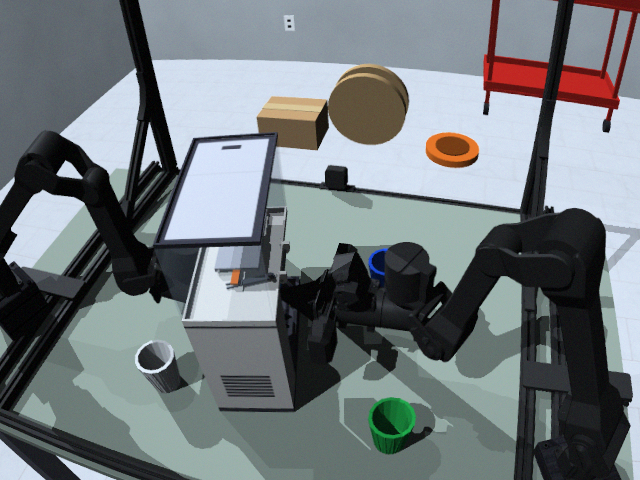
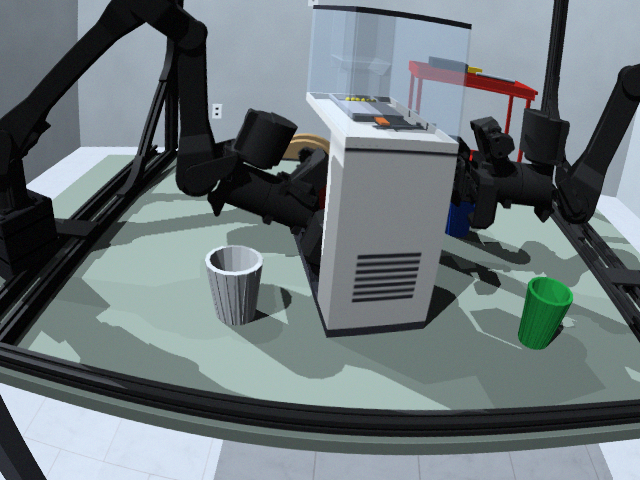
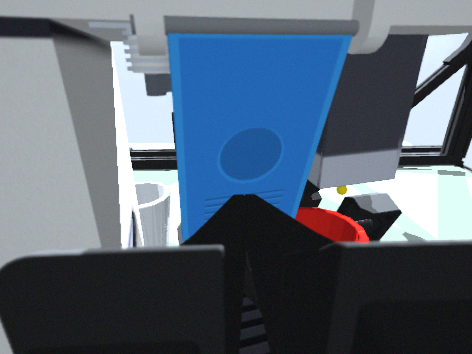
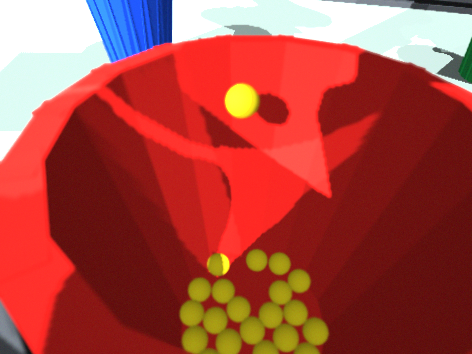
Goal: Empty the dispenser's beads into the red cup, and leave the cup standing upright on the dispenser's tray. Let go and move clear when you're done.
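Seen in the pictures: left gripper, fingertip midpoint: [image 3: 243,205]; right gripper, fingertip midpoint: [image 4: 245,213]; left arm's base, link origin: [image 1: 581,464]; right arm's base, link origin: [image 1: 3,285] [image 2: 11,203].
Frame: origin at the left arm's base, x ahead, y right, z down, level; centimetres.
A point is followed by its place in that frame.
Note:
The dispenser [image 1: 235,361] {x 45.2, y 21.0, z -9.5 cm} [image 2: 387,206] {x 45.7, y 21.0, z -11.3 cm} stands mid-table; several yellow beads [image 2: 359,99] {x 42.4, y 36.8, z -18.9 cm} show on its top. A bead [image 3: 342,190] [image 4: 242,101] is in the air below the dark chute [image 3: 357,167] {x 39.6, y 38.1, z -11.2 cm}, over the red cup [image 3: 332,225] {x 43.7, y 41.1, z -4.5 cm} [image 4: 280,45] {x 40.0, y 37.9, z -5.3 cm}. Many yellow beads [image 4: 252,330] {x 43.2, y 38.8, z 0.3 cm} lie in the cup. My left gripper [image 3: 243,205] {x 38.4, y 30.9, z -11.2 cm} is shut and empty, its tips against the blue flap [image 3: 252,90] {x 37.2, y 30.6, z -15.6 cm}, which tilts away from it. My right gripper is shut on the red cup; its finger [image 3: 375,215] shows beside the rim. The cup's base and most of the tray are hidden.
A white cup [image 1: 160,369] {x 58.3, y 25.8, z -2.7 cm} [image 2: 235,289] {x 60.0, y 25.5, z -0.7 cm} and a green cup [image 1: 391,428] {x 24.5, y 13.8, z 3.6 cm} [image 2: 542,315] {x 27.5, y 10.7, z -0.8 cm} stand in front, on either side of the dispenser. A blue cup [image 1: 378,263] {x 20.3, y 44.6, z -0.3 cm} [image 2: 460,219] {x 20.5, y 40.0, z 1.2 cm} [image 4: 137,30] {x 22.1, y 42.2, z 0.5 cm} stands behind the left gripper's arm. A clear hood [image 2: 413,72] {x 44.5, y 20.9, z -25.4 cm} tops the dispenser.

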